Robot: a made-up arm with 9 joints. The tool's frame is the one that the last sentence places.
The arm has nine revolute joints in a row. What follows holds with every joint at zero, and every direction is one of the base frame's. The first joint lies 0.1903 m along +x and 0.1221 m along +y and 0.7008 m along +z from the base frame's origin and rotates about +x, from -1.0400 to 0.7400 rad. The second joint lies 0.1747 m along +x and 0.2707 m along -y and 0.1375 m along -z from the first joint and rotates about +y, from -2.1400 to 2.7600 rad. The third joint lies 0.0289 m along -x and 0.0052 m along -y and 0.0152 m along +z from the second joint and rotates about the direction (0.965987, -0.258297, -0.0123), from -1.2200 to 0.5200 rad. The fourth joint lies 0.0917 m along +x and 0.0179 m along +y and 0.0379 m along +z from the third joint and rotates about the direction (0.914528, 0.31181, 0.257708), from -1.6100 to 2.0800 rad. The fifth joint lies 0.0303 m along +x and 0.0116 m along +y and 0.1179 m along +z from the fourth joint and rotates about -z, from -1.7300 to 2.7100 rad. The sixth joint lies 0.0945 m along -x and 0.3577 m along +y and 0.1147 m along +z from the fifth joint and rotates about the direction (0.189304, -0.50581, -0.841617), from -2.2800 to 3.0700 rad. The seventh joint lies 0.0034 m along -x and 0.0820 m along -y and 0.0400 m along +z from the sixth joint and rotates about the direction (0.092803, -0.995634, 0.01), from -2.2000 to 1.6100 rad. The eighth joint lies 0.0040 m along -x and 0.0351 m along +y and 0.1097 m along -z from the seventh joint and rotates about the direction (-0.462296, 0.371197, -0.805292), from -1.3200 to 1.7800 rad. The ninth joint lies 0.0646 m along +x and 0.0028 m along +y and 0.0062 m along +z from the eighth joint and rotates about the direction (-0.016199, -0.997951, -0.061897), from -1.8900 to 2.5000 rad. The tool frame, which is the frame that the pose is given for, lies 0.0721 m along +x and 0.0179 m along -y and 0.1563 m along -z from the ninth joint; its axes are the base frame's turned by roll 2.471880, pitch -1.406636 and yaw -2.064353 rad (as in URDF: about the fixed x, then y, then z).
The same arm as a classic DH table. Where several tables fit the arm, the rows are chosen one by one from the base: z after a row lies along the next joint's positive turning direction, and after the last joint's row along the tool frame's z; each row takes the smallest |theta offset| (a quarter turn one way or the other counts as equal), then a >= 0, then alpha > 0; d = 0 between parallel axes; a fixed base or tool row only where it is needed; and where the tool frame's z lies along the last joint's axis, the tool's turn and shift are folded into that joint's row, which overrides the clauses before.
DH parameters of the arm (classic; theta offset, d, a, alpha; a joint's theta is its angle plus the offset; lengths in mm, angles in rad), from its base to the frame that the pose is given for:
base (fixed): 1.5708 700.8 122.1 1.5708
joint 1: -1.5708 365.0 137.5 -1.5708
joint 2: 0.0127 -283.7 -14.8 1.8321
joint 3: 0.4652 -18.6 -16.6 -0.6440
joint 4: 1.1848 123.6 1.2 1.8314
joint 5: 1.5413 349.7 36.9 -0.5705
joint 6: 0.3102 -728.8 -4.4 -1.0324
joint 7: -0.6542 114.4 50.7 2.0048
joint 8: 0.0657 67.8 53.2 -1.8893
joint 9: -0.9421 34.3 162.1 1.1495
tool (fixed): 3.0496 -59.6 0.0 0.0000
Joint limits (rad, base to tool): -1.0400..0.7400 -2.1400..2.7600 -1.2200..0.5200 -1.6100..2.0800 -1.7300..2.7100 -2.2800..3.0700 -2.2000..1.6100 -1.3200..1.7800 -1.8900..2.5000

